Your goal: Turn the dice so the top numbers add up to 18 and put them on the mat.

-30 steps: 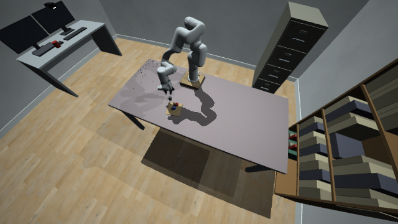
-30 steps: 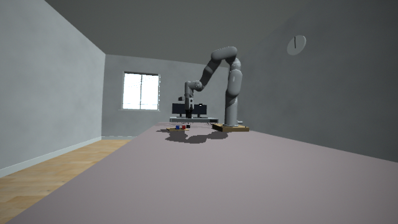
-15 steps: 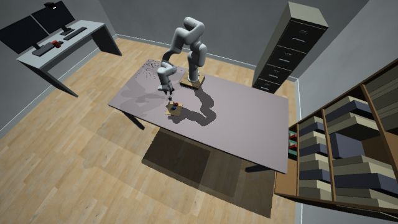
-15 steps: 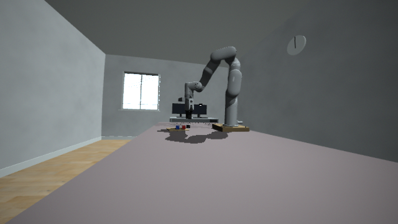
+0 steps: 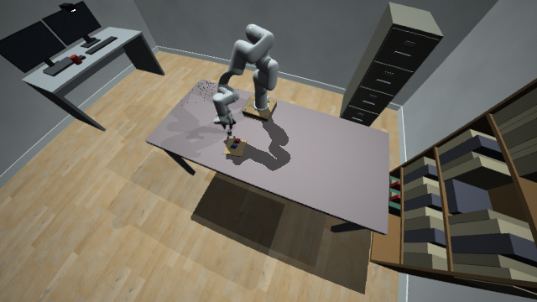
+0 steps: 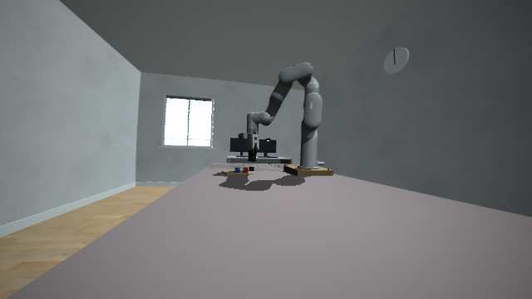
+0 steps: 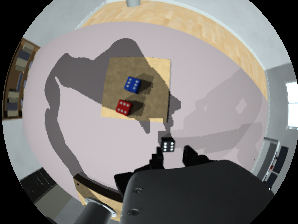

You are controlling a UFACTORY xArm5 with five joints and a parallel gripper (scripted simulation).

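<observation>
The black die lies 70 mm below my hand. Round my hand: tan mat: 110 mm to the left, 80 mm below, 80 mm ahead; then blue die: 110 mm to the left, 80 mm ahead, 60 mm below; then red die: 110 mm to the left, 60 mm below, 30 mm ahead.
</observation>
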